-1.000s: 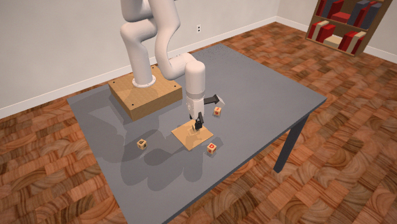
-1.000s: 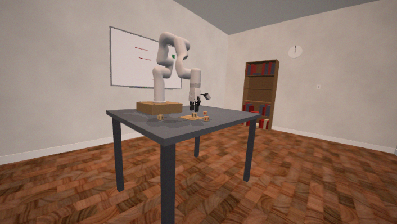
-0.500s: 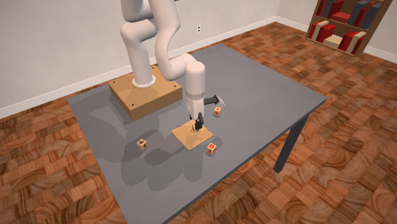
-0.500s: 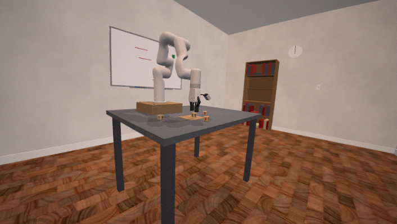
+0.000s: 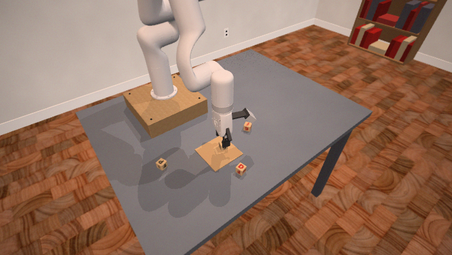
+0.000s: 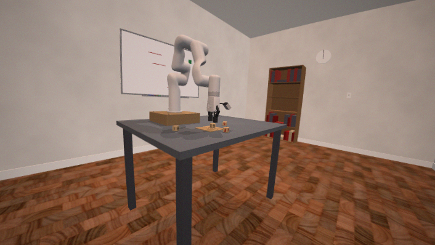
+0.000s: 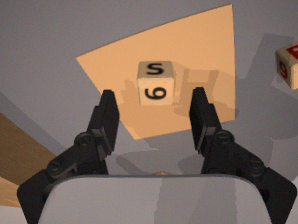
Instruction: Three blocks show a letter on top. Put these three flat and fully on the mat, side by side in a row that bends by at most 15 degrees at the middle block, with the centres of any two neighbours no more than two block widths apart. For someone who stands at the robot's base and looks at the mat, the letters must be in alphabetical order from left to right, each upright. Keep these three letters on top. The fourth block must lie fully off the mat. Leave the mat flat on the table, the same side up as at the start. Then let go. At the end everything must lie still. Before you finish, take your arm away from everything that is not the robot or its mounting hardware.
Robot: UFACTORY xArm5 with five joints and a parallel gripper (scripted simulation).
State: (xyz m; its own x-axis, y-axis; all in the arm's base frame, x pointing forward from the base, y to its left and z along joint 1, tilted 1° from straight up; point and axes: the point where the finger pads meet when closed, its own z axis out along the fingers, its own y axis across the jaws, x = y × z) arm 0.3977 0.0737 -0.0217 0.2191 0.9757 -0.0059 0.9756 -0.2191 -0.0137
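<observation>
Now: the tan mat 1 cm ahead of my hand, 3 cm to the right of it and 6 cm below it. Round my hand: wooden block (14 cm ahead, 1 cm to the right, 4 cm below).
</observation>
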